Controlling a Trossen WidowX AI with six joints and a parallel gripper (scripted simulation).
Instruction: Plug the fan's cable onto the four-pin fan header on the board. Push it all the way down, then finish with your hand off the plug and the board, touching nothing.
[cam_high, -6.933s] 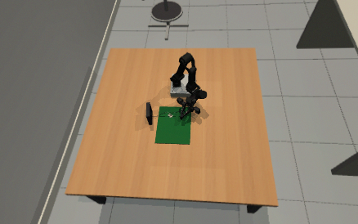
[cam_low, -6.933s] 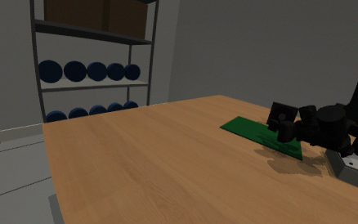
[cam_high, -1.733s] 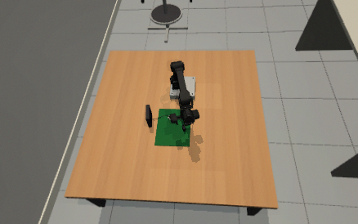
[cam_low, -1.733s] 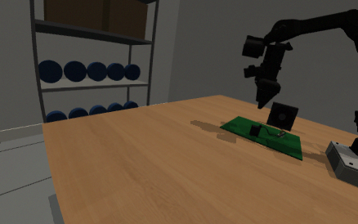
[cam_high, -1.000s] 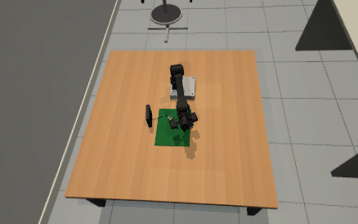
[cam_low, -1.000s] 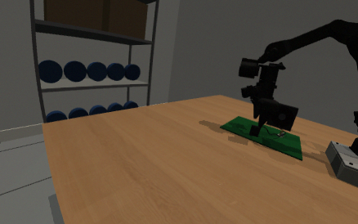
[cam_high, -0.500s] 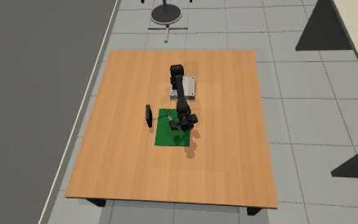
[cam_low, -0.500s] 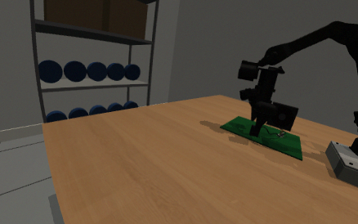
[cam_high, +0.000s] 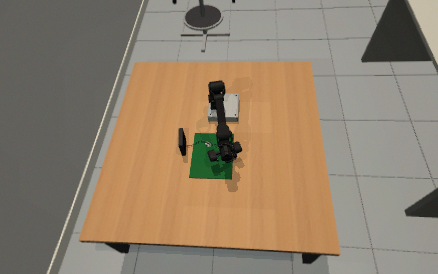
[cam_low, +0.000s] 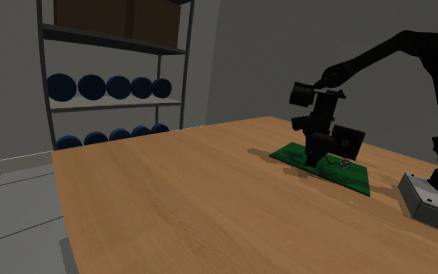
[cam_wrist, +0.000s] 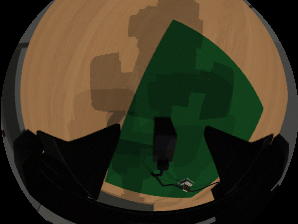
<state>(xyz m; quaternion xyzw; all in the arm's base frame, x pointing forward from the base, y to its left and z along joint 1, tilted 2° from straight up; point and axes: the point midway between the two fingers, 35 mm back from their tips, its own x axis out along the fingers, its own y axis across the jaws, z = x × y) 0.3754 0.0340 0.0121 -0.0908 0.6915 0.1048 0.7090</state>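
Right now my gripper tip is 40 mm past the green board, 80 mm to the left of it and 40 mm above it. From my gripper tip the other things lie so: dark plug 10 mm behind; black fan 120 mm behind, 240 mm to the right, 40 mm above.
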